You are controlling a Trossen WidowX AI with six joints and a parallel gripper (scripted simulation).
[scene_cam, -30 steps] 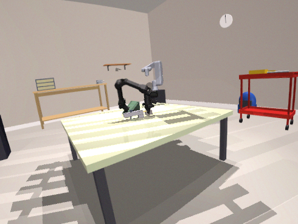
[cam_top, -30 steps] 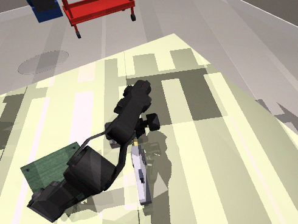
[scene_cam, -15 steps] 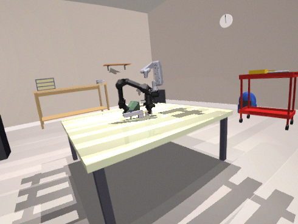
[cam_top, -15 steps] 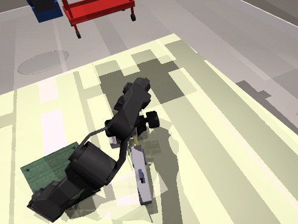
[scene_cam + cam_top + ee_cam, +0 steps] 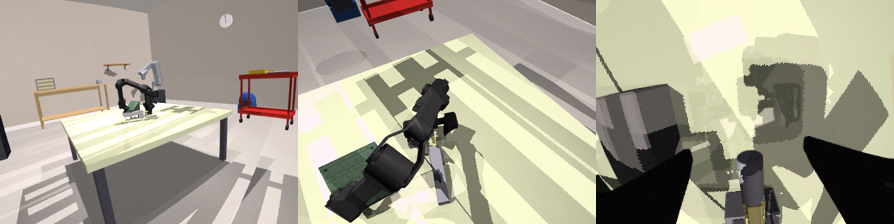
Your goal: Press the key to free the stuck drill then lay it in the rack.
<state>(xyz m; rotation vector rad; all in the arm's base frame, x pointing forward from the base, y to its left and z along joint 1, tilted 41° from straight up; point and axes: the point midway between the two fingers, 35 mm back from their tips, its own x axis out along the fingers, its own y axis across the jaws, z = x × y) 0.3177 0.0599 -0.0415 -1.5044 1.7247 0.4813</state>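
The drill lies 50 mm to the right of my gripper tip, 30 mm above it and 20 mm behind it. The rest, counted from my gripper tip: long grey block 140 mm to the right, 50 mm behind, 20 mm above; dark key 170 mm to the right, 60 mm behind, 30 mm above.
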